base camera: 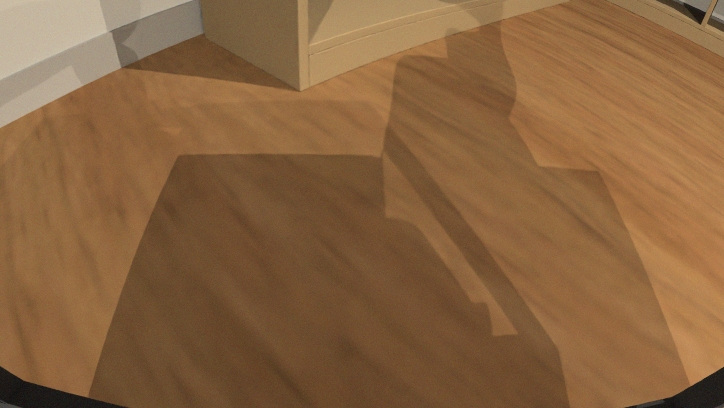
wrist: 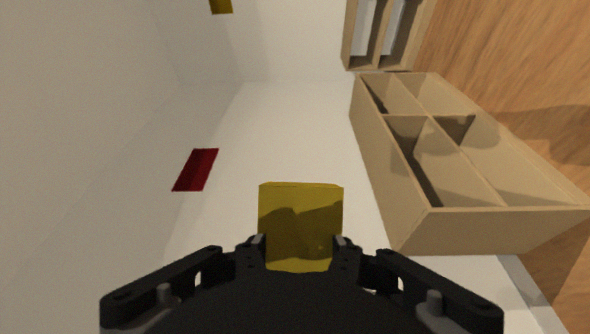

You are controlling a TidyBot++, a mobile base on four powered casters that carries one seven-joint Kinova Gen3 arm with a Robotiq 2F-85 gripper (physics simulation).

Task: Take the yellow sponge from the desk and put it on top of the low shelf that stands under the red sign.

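Frame: origin at the arm's base, x ahead, y right, z down, level; millimetres.
Seen in the pictures: gripper, fingertip midpoint: point(wrist: 299, 242).
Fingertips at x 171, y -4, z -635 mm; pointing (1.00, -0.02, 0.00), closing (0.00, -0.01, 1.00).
Note:
Pixels of each thing's middle, then the offset from my fingertips to it.
- yellow sponge, body centre: point(wrist: 299, 243) dx +6, dy -4, dz +0 mm
- red sign, body centre: point(wrist: 197, 167) dx +1221, dy +76, dz -718 mm
My gripper point(wrist: 299, 242) is shut on the yellow sponge point(wrist: 300, 202), which sticks out beyond the fingertips in the wrist view. The wrist view is turned sideways, with the room's upward direction toward its left. The low shelf point(wrist: 390, 175) point(base camera: 253, 40) shows right of the sponge in the wrist view, its plain top board facing the sponge, with a gap seen between them. The red sign point(wrist: 196, 170) is on the wall above this shelf, left of the sponge in the wrist view. The desk does not show.
A second shelf point(wrist: 350, 30) point(base camera: 658, 19) stands past the low shelf's far end, near the corner. A yellow sign point(wrist: 221, 6) is partly visible on the wall above it. A grey baseboard point(base camera: 162, 48) runs along the wall behind the low shelf. The robot's shadow falls across the wood floor.

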